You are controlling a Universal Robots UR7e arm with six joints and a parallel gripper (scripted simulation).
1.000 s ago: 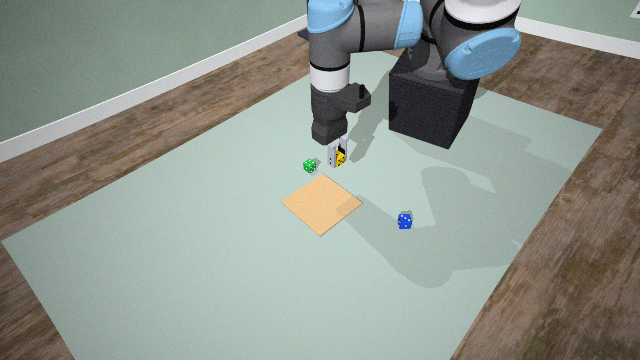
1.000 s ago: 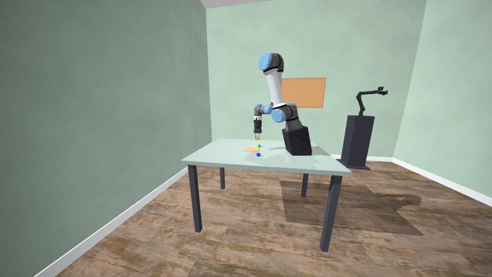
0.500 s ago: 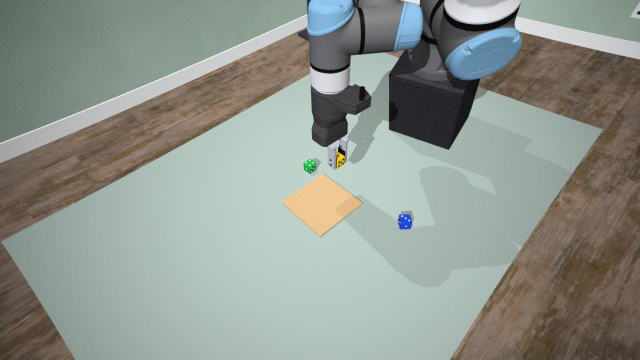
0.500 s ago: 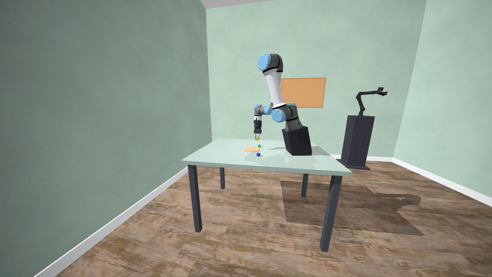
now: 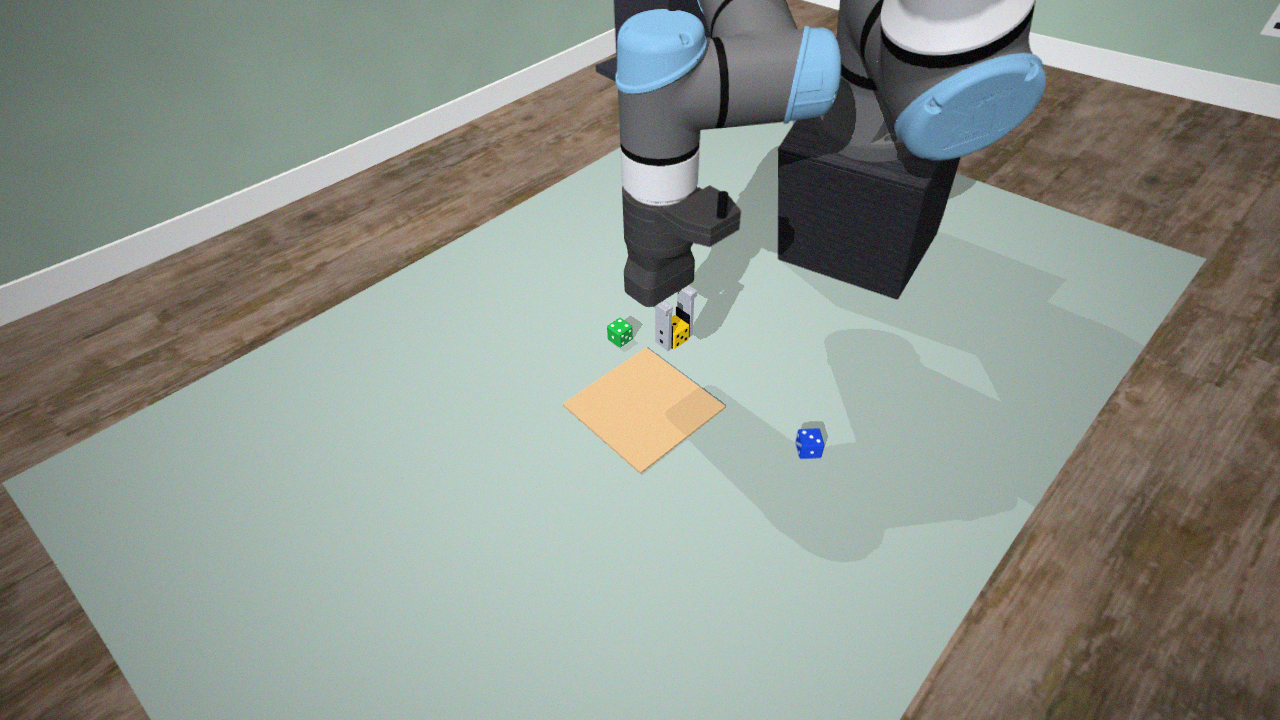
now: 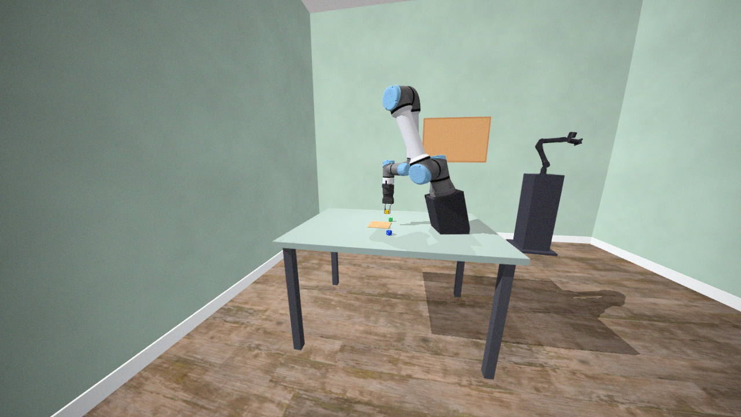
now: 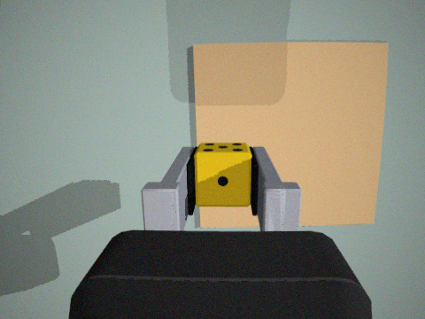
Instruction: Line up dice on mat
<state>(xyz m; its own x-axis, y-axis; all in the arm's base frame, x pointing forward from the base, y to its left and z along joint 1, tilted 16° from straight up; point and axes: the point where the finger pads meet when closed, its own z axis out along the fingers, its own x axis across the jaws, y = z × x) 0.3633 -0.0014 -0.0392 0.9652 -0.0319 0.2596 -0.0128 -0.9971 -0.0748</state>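
Right now the orange mat is 5 cm ahead of my hand and 10 cm below it. From my hand the other things lie so: yellow die: 1 cm below; then blue die: 4 cm behind, 18 cm to the left, 9 cm below; then green die: 1 cm behind, 11 cm to the right, 9 cm below.
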